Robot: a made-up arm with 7 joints.
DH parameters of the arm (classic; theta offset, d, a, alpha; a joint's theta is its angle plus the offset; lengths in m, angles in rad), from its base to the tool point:
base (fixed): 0 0 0 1.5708
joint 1: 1.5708 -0.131 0 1.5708
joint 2: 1.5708 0 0 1.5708
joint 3: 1.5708 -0.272 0 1.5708
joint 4: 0 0 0 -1.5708
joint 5: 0 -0.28 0 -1.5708
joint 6: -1.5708 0 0 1.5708
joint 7: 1.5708 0 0 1.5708
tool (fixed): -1.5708 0 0 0
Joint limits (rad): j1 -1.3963..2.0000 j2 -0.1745..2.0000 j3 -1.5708..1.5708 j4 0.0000..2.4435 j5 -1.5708..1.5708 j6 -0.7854..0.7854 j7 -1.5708..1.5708
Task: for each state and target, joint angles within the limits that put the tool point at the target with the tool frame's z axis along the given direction. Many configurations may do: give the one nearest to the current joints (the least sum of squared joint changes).
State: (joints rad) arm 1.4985 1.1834 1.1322 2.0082 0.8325 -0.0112 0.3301
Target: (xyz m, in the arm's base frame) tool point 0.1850 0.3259 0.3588 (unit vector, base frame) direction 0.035 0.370 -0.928
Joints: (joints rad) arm 1.9537 0.4847 0.1134 1.2463 0.7125 0.3028 0.5652
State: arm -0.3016 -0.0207 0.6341 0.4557 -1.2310 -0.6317 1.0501
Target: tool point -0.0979 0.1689 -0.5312 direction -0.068 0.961 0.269
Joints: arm -0.3065 -0.0848 0.8931 0.3912 -0.8326 -0.6884 1.5073
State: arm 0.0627 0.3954 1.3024 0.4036 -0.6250 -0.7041 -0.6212
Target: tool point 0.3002 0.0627 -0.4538 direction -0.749 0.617 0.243
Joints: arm 0.4781 -0.1745 0.4325 0.2292 -1.1609 -0.7730 0.1574
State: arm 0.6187 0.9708 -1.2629 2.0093 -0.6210 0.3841 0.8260
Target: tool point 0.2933 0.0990 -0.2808 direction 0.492 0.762 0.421
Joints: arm 0.4292 0.5855 -1.0037 1.4820 0.3493 0.1369 1.3064
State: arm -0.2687 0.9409 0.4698 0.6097 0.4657 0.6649 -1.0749
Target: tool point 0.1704 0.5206 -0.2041 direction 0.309 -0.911 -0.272
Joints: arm -0.2854 0.9313 0.4758 1.0926 0.3998 0.6751 -1.2147
